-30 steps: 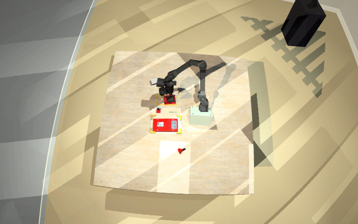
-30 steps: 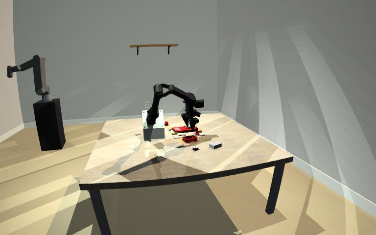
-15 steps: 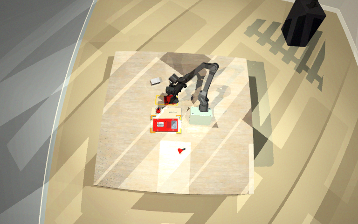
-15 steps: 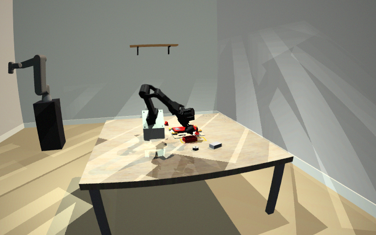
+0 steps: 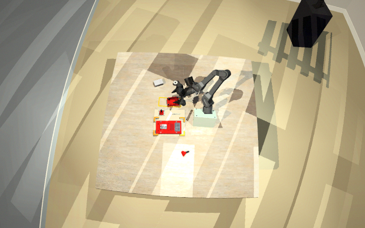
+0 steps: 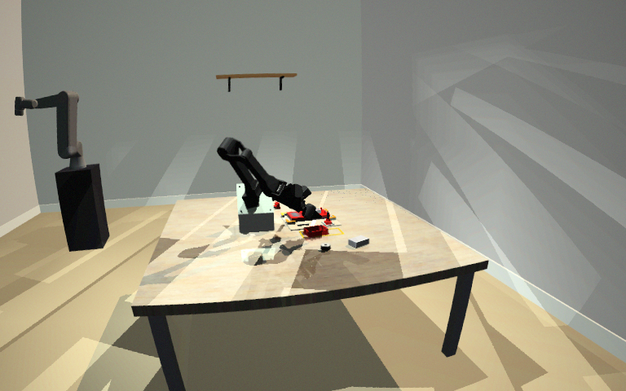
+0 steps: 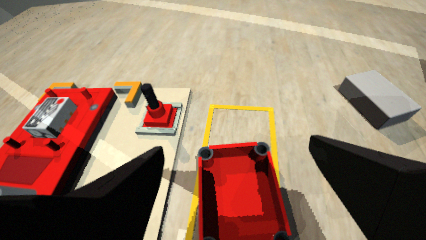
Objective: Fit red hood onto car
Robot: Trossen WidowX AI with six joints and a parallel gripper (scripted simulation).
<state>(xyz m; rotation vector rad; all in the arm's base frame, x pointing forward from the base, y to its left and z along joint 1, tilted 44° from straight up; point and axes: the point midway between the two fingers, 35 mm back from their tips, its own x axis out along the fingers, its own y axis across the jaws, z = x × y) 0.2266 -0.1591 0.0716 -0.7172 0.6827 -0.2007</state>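
My gripper tip is 10 mm past the red hood and 80 mm above it. From my gripper tip the other things lie so: small wheel (40 mm behind, 180 mm to the right, 80 mm below); engine block (80 mm ahead, 230 mm to the left, 70 mm below).
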